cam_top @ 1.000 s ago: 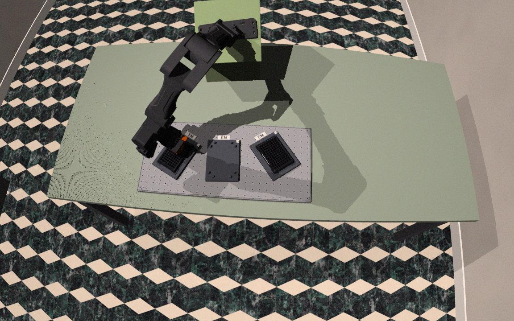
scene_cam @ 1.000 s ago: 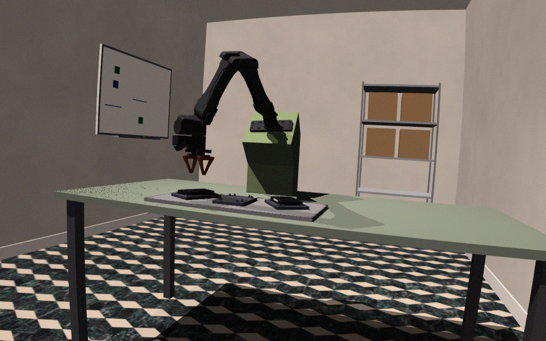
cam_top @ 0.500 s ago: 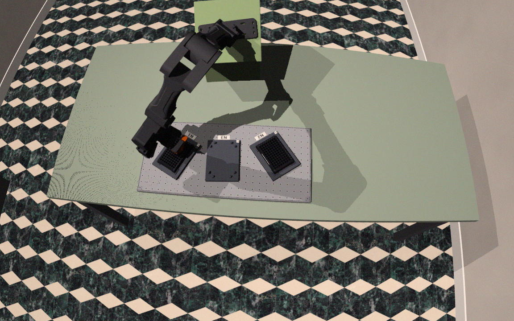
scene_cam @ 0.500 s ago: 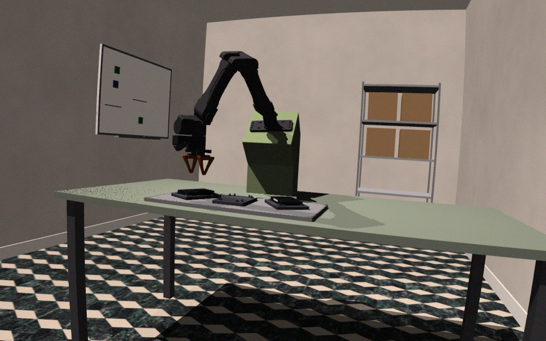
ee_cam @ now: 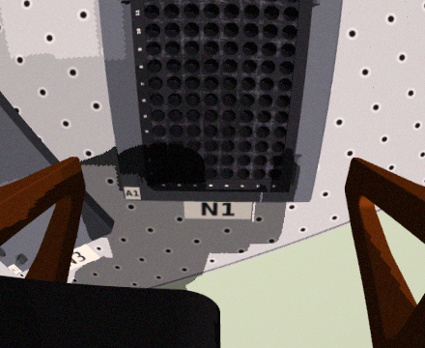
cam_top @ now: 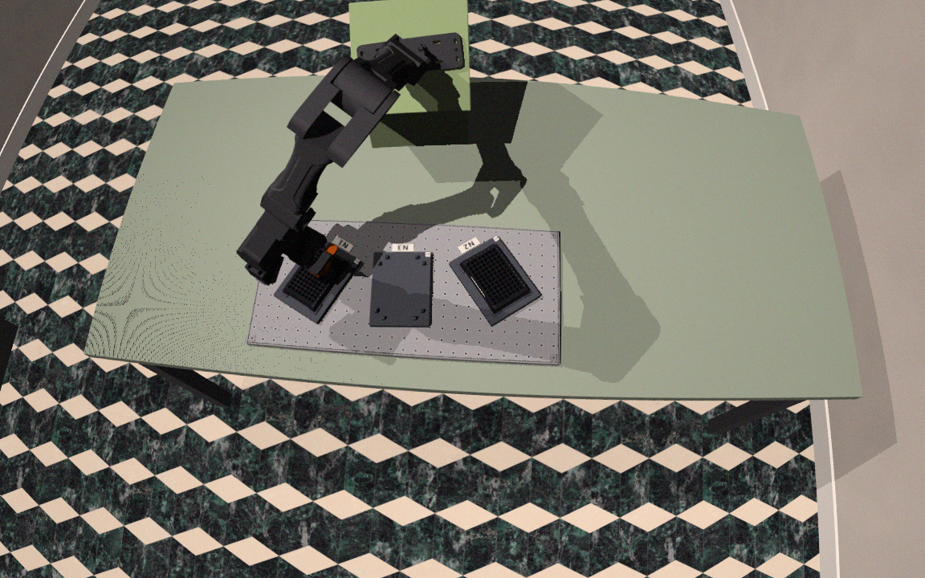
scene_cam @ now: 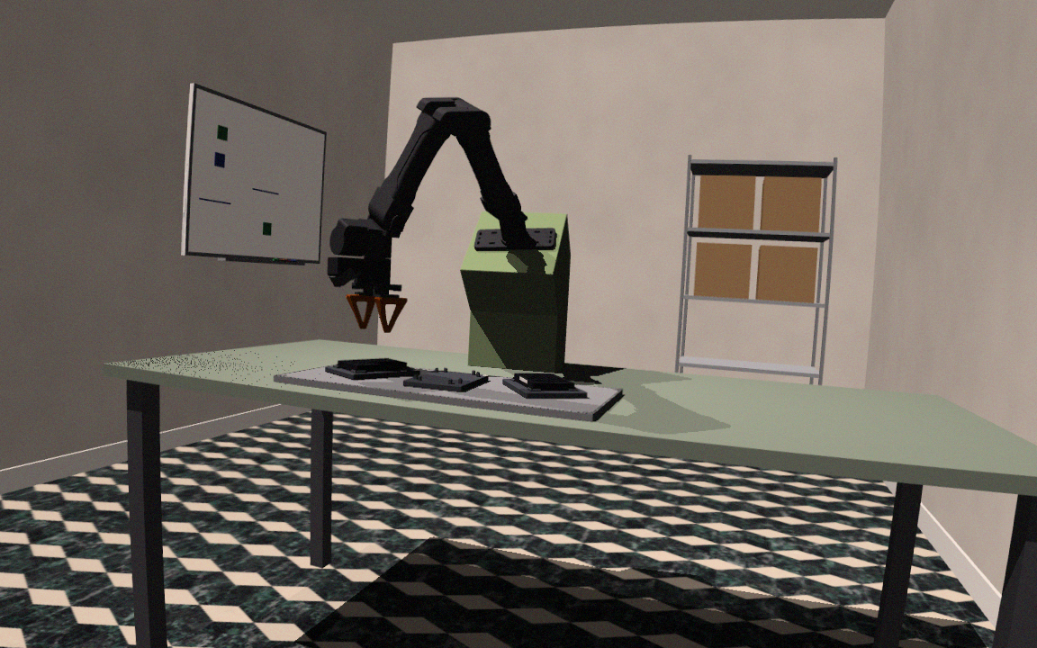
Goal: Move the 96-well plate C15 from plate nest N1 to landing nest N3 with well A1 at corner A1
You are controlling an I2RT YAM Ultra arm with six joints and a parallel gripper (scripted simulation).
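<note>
My hand is 10 cm above the plate nest N1. Round my hand: landing nest N3 (5 cm ahead, 17 cm to the left, 10 cm below); N1 label (8 cm behind, 6 cm to the left, 10 cm below).
</note>
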